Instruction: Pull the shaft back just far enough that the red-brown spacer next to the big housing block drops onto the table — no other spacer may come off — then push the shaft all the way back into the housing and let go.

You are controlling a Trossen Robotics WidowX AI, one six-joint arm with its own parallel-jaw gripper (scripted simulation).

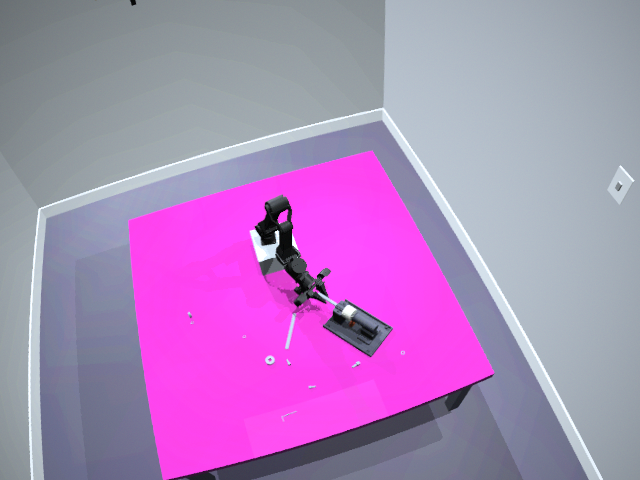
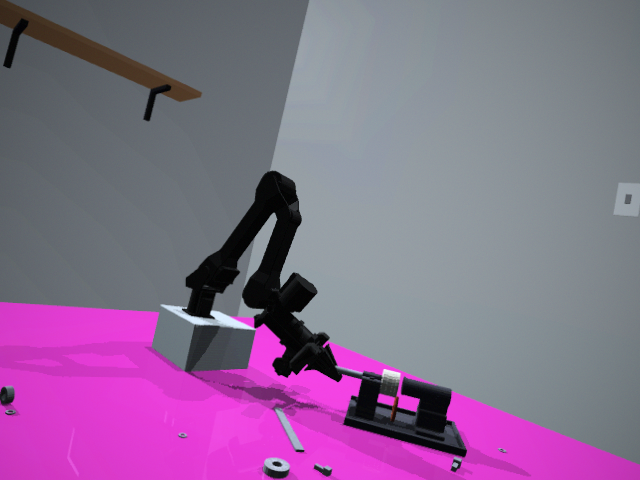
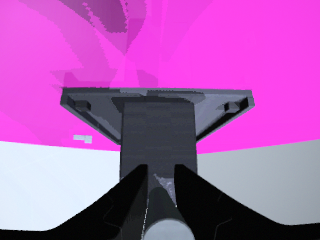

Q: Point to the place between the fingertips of my gripper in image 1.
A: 328,302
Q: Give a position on a black housing block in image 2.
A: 428,426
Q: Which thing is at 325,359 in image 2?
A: My gripper.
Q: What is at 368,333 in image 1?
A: A black housing block.
